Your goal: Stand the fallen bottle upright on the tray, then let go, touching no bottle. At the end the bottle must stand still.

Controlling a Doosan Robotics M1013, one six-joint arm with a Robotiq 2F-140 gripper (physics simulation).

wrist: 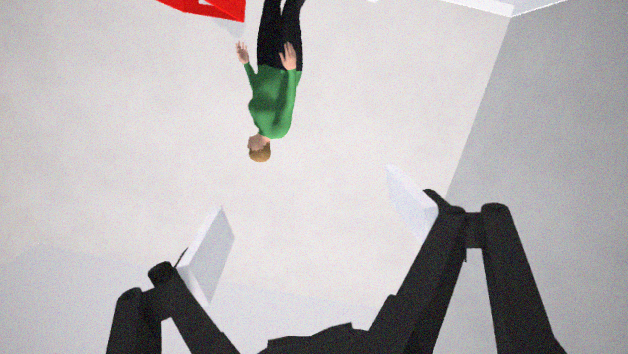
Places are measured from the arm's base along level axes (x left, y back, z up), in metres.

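Where they show: gripper, fingertip midpoint: (pixel 306 203).
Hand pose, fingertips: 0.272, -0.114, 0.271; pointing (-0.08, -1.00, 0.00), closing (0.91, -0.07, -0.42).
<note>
After its pixels a point has its place, as x, y, z.
My gripper (pixel 306 203) {0.272, -0.114, 0.271} is open, its two pale fingertip pads wide apart with nothing between them. The left pad stands lower in the wrist view than the right one. The view past the fingers is of a pale wall. The fallen bottle and the tray do not show in the wrist view, so where the gripper is relative to them cannot be told.
A person (pixel 274 100) in a green top and black trousers appears upside down at the upper middle, beyond the fingers. Part of a red frame-like object (pixel 215 14) {-0.071, -0.792, 0.062} shows at the top left, beside the person's legs. A grey wall (pixel 560 125) stands at the right.
</note>
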